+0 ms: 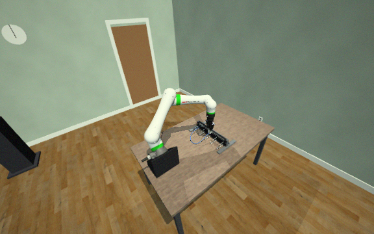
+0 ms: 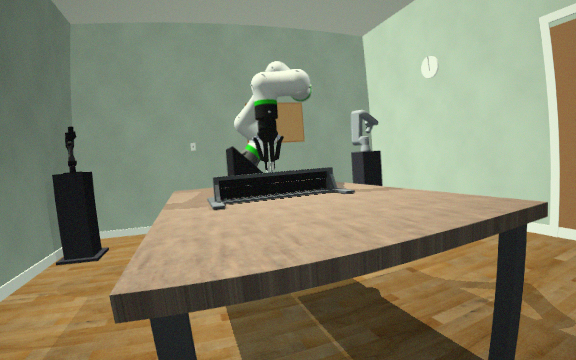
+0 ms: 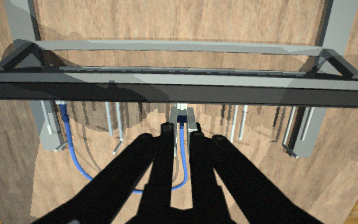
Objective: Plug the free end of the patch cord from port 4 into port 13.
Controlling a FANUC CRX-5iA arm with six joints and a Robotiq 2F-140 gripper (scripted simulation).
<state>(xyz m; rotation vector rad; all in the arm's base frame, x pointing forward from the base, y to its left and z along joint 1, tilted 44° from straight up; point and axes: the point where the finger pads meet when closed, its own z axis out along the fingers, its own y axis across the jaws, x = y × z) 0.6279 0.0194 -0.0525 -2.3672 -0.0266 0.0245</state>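
The free end of patch cord is 1 cm ahead of my hand and 3 cm below it.
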